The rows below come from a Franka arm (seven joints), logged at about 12 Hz.
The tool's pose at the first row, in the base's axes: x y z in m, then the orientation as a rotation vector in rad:
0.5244 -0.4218 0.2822 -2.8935 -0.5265 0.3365
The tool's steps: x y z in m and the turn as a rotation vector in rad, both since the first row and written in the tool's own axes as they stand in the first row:
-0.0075 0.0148 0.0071 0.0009 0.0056 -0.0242
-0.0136 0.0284 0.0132 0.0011 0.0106 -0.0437
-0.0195 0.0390 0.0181 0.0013 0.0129 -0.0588
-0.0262 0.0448 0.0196 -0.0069 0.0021 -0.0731
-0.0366 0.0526 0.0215 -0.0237 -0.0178 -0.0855
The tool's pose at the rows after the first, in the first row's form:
0.5206 -0.4372 0.2736 -2.8838 -0.5598 0.3249
0.5179 -0.4511 0.2660 -2.8763 -0.5866 0.3148
0.5147 -0.4624 0.2601 -2.8702 -0.6076 0.3092
0.5101 -0.4700 0.2587 -2.8721 -0.6324 0.3214
0.5027 -0.4807 0.2571 -2.8824 -0.6592 0.3459

